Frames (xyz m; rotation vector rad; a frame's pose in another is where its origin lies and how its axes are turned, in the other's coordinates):
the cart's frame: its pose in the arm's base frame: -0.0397 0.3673 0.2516 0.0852 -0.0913 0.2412
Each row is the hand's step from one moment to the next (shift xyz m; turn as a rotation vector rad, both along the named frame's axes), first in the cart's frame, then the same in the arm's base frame.
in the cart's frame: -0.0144 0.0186 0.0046 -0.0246 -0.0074 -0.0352
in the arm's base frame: -0.0188 0.0142 0.0045 -0.0192 -0.0096 -0.0379
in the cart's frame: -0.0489 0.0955 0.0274 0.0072 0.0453 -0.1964
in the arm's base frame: -0.0726 0.0783 0.0293 0.0117 0.0642 -0.1908
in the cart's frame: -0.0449 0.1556 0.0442 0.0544 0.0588 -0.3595
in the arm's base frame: -0.0846 0.1358 0.0507 0.0671 0.1038 -0.3469
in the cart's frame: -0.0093 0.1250 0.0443 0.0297 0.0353 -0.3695
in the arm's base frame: -0.0428 0.1145 0.0522 0.0497 0.0763 -0.3611
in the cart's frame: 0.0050 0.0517 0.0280 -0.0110 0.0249 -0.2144
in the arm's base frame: -0.0099 0.0485 0.0321 0.0005 0.0419 -0.2120
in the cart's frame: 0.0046 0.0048 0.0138 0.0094 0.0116 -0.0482
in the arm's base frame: 0.0022 0.0044 0.0145 0.0101 0.0180 -0.0460
